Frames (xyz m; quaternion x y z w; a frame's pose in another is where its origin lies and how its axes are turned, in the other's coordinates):
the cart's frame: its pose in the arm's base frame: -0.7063 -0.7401 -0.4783 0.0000 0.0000 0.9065 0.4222
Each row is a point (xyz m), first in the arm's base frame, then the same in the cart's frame.
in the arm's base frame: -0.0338 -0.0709 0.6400
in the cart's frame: 0.0795 -0.9454 1.1183
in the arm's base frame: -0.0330 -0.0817 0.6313
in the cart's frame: 0.0707 -0.9391 1.1096
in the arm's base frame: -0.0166 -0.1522 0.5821
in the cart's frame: 0.0062 -0.9062 1.0604
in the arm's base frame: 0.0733 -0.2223 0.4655
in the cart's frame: -0.1053 -0.9299 0.9438
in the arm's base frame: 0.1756 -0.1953 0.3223
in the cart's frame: -0.1505 -1.0256 0.8006
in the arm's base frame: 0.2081 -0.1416 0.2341
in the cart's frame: -0.1303 -1.0851 0.7124
